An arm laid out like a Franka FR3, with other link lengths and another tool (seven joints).
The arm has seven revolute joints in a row. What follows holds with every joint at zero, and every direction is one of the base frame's.
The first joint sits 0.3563 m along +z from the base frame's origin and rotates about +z.
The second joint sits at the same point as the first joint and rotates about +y.
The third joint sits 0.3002 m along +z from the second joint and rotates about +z.
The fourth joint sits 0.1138 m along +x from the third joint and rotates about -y.
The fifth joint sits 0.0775 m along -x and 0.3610 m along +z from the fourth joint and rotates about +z.
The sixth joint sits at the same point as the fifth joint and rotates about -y.
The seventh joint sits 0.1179 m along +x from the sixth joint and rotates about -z.
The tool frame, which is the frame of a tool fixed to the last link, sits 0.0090 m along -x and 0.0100 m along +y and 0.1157 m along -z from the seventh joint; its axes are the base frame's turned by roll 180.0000, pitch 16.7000 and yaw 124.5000 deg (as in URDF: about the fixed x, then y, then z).
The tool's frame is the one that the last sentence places.
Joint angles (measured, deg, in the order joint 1, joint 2, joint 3, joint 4, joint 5, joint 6, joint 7), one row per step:
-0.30 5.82 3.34 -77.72 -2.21 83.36 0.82
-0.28 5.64 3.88 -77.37 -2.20 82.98 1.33
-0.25 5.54 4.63 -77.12 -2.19 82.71 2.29
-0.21 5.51 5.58 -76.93 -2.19 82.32 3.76
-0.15 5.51 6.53 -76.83 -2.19 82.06 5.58
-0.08 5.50 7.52 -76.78 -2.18 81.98 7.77
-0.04 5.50 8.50 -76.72 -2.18 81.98 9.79
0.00 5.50 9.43 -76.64 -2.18 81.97 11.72
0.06 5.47 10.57 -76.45 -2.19 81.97 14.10
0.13 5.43 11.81 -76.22 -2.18 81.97 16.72
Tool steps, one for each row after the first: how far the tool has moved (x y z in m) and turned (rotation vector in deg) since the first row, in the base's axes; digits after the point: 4 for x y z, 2 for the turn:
-0.0020 0.0056 0.0040 0.06 -0.17 0.03
-0.0035 0.0134 0.0066 0.15 -0.28 -0.16
-0.0052 0.0234 0.0078 0.23 -0.15 -0.65
-0.0065 0.0336 0.0081 0.30 -0.04 -1.48
-0.0077 0.0444 0.0086 0.40 -0.08 -2.61
-0.0089 0.0547 0.0092 0.50 -0.19 -3.62
-0.0101 0.0645 0.0100 0.61 -0.31 -4.58
-0.0121 0.0765 0.0120 0.75 -0.58 -5.77
-0.0146 0.0896 0.0145 0.96 -0.88 -7.09

